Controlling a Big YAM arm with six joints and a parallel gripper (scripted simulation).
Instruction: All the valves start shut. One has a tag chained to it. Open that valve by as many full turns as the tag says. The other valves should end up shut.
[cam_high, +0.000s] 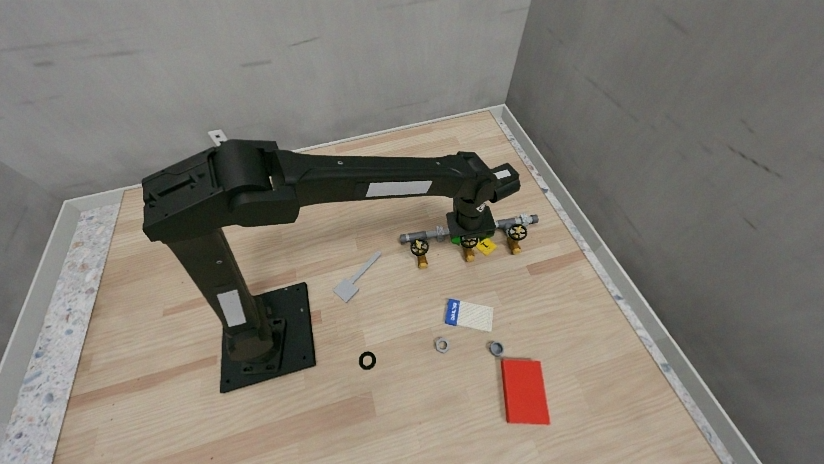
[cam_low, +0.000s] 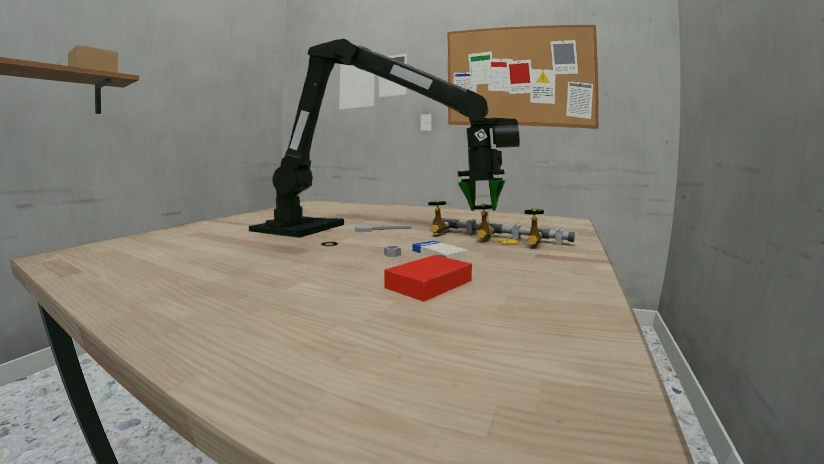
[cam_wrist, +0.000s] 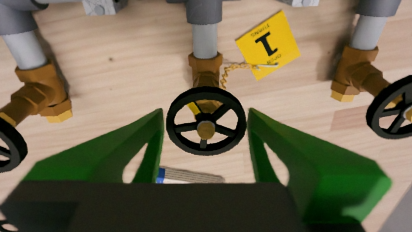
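The yellow tag lies 80 mm below my hand, 70 mm ahead of it and 10 mm to the left of it. From my hand the other things lie so: grey scraper 300 mm behind, 80 mm below, 50 mm to the right; then white card 170 mm to the right, 80 mm below, 20 mm behind; then red block 340 mm to the right, 70 mm below, 70 mm ahead.
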